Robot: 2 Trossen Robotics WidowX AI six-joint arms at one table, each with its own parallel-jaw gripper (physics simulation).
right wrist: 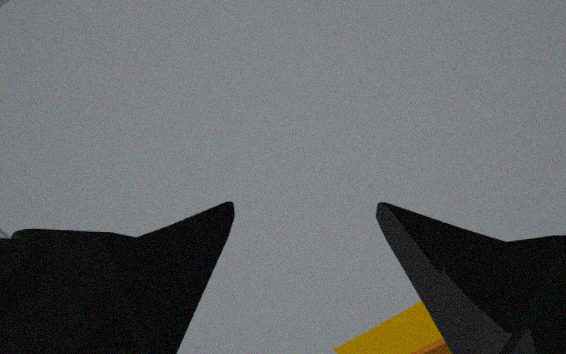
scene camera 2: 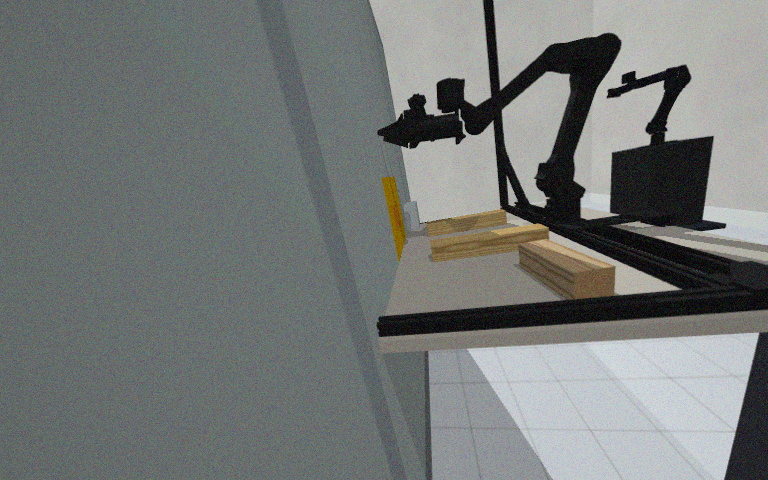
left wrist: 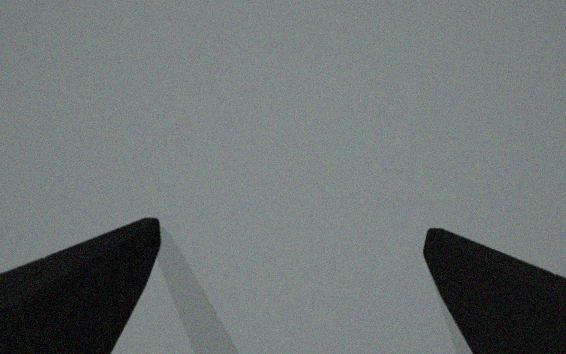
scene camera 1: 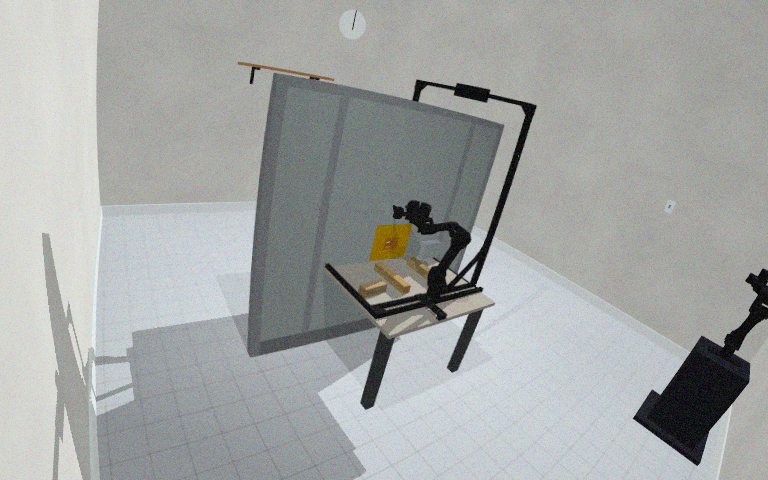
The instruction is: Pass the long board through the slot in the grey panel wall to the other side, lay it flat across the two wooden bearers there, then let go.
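Places are measured from the left arm's base along level axes (x ahead, y right, z down), in centimetres.
Pixels of known places: left gripper, fingertip midpoint: [scene camera 2: 380,136] [left wrist: 294,235] [scene camera 1: 399,205]; right gripper, fingertip midpoint: [right wrist: 304,209]; left arm's base, origin of the base link: [scene camera 2: 563,220] [scene camera 1: 432,296].
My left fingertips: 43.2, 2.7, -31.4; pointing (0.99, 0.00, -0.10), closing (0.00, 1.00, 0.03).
Note:
Ahead of a thing's pixels: the offset from my left fingertips to its top centre, as dx, dy, dz. Level surfaces: height alone.
The grey panel wall [scene camera 1: 396,164] [scene camera 2: 169,226] [left wrist: 290,100] [right wrist: 300,100] stands at the table's far edge in scene camera 1. A yellow plate [scene camera 1: 378,251] [scene camera 2: 393,215] [right wrist: 395,327] surrounds its slot. One wooden bearer {-21.4, -12.8, +28.9} [scene camera 1: 391,277] [scene camera 2: 481,243] and the other wooden bearer {-20.8, +11.4, +28.9} [scene camera 1: 420,267] [scene camera 2: 470,223] lie apart on the table. My left gripper [scene camera 1: 394,211] [scene camera 2: 379,133] [left wrist: 294,235] is open and empty, above the plate and close to the wall. My right gripper [right wrist: 304,209] is open and empty, facing the wall, plate low at right. The long board cannot be made out.
A short, thick wooden block {-28.2, -29.8, +28.6} [scene camera 1: 372,289] [scene camera 2: 566,268] lies beside the bearers on the table {dz +33.3} [scene camera 1: 413,327] [scene camera 2: 470,288]. A black frame [scene camera 1: 512,164] rises beside my left arm. Another black arm stands on a dark pedestal [scene camera 1: 696,390] [scene camera 2: 659,181], apart from the table.

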